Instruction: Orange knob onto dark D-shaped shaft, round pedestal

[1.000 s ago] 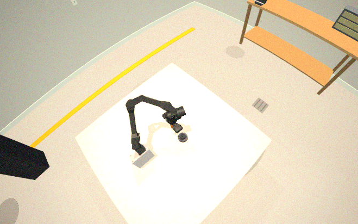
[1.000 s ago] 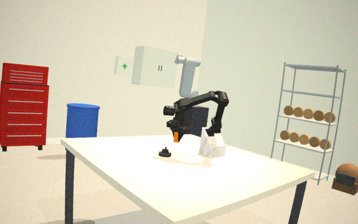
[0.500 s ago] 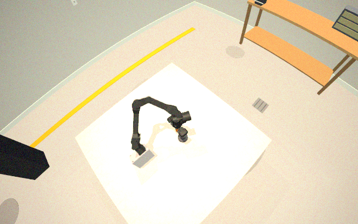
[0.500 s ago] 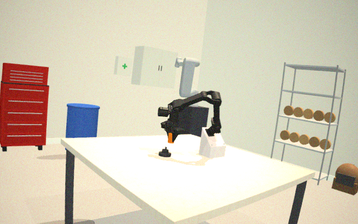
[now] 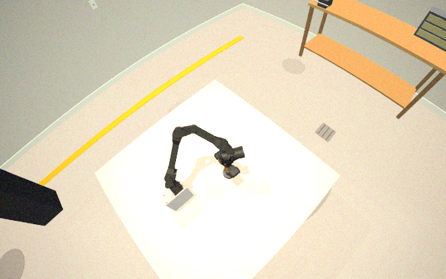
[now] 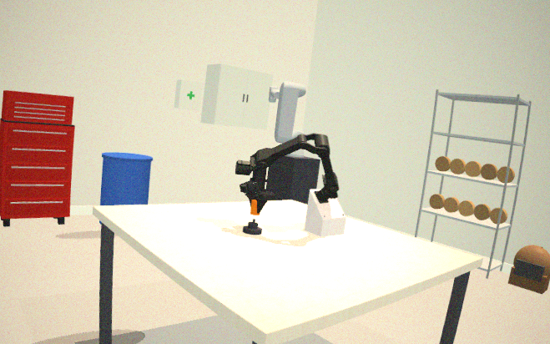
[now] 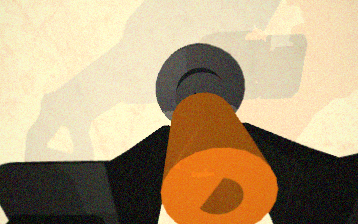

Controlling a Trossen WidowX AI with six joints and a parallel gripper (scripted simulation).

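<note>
My gripper tip is now 6 cm above the dark shaft. From my gripper tip the other things lie so: orange knob: 2 cm above.
</note>
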